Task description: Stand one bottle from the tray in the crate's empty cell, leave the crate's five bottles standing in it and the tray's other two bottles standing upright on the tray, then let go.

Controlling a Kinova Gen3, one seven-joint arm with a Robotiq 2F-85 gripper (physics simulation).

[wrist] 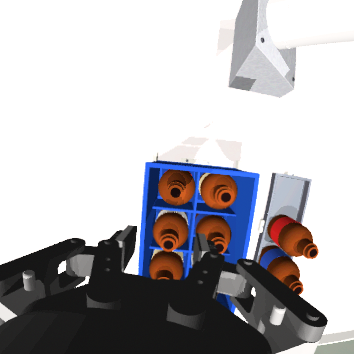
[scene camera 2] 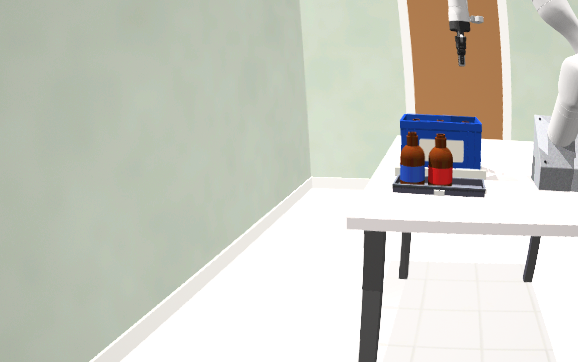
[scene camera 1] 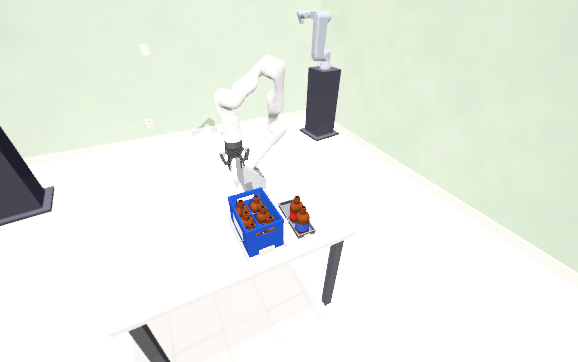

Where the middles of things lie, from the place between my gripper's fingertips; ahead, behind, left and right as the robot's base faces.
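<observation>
My gripper's now 10 mm past the red-labelled brown bottle [wrist: 176, 187], and it's 270 mm above it too.
</observation>
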